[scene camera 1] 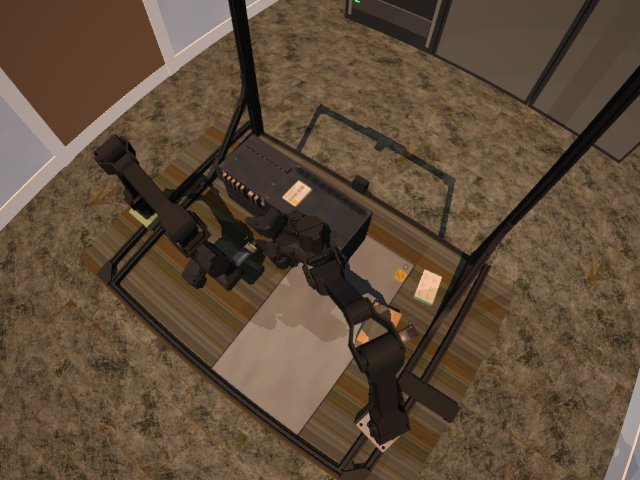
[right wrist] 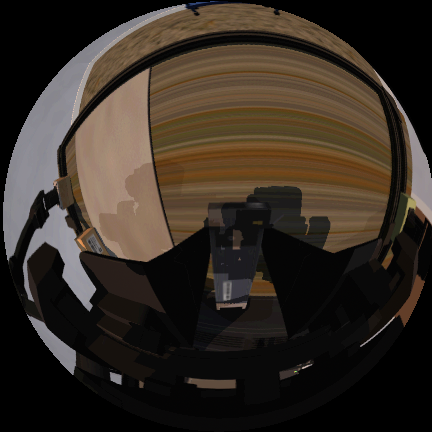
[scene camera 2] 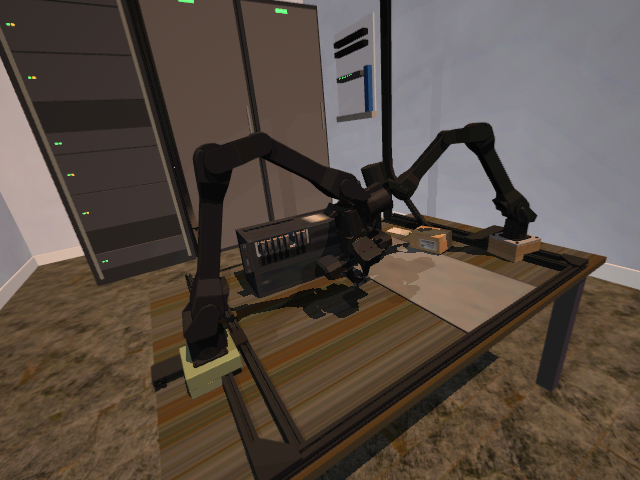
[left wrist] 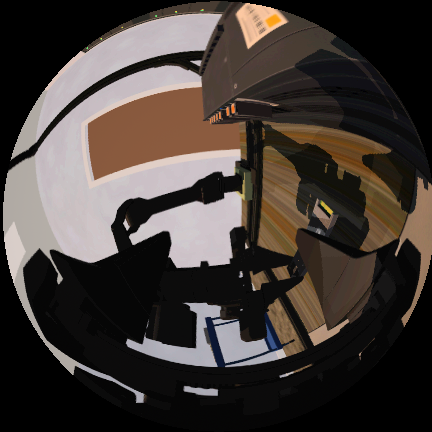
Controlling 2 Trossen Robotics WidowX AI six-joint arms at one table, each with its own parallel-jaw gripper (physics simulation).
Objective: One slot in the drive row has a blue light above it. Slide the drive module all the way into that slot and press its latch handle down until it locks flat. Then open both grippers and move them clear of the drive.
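Frame: origin at the left arm's base, x right, y ahead, z up, level; metres.
Where they show: left gripper, between the fingertips: (scene camera 1: pixel 250 230) (right wrist: pixel 196 381) (left wrist: pixel 235 236); right gripper, between the fingertips: (right wrist: pixel 235 232) (scene camera 2: pixel 359 279) (left wrist: pixel 298 268); left arm's base, origin of its link: (scene camera 1: pixel 383 425) (right wrist: pixel 56 194) (scene camera 2: pixel 514 236); right arm's base, origin of its link: (scene camera 1: pixel 147 207) (scene camera 2: pixel 208 351) (left wrist: pixel 238 182).
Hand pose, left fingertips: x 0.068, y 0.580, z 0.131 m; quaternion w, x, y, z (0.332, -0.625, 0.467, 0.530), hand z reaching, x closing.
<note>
Each offset is from my left fingertips to the top centre of the thing. "spot": to the spot under its first point. Level surfaces: height alone.
The dark chassis @(dx +0.166, dy +0.042, dz -0.017 m) (scene camera 1: pixel 330 206) (scene camera 2: pixel 294 271) (left wrist: pixel 270 60) stands at the table's back, with its drive row @(spot: dx +0.063, dy +0.134, dz -0.023 m) (scene camera 1: pixel 241 188) (scene camera 2: pixel 281 246) (left wrist: pixel 222 115) of orange-marked drives. No blue light can be made out. My right gripper (right wrist: pixel 235 232) (left wrist: pixel 298 268) (scene camera 2: pixel 358 276) is shut on the drive module @(dx -0.071, dy +0.009, dz -0.100 m) (right wrist: pixel 232 280) (scene camera 1: pixel 242 256) (left wrist: pixel 322 215), a grey-blue bar, held above the table in front of the chassis and outside the row. The latch handle's position is unclear. My left gripper (scene camera 1: pixel 268 240) is open and empty, close to the chassis front; the arms overlap in scene camera 2.
A pale mat @(dz -0.190 m) (scene camera 1: pixel 289 361) (scene camera 2: pixel 454 299) (right wrist: pixel 115 125) lies mid-table. A cardboard box @(dx +0.101, dy -0.390, dz -0.120 m) (scene camera 1: pixel 379 320) (scene camera 2: pixel 429 241) (right wrist: pixel 91 242) and a white card @(dx +0.313, dy -0.403, dz -0.191 m) (scene camera 1: pixel 428 286) lie right of it in scene camera 1. Black frame rails edge the table. Both arms are crowded together before the chassis.
</note>
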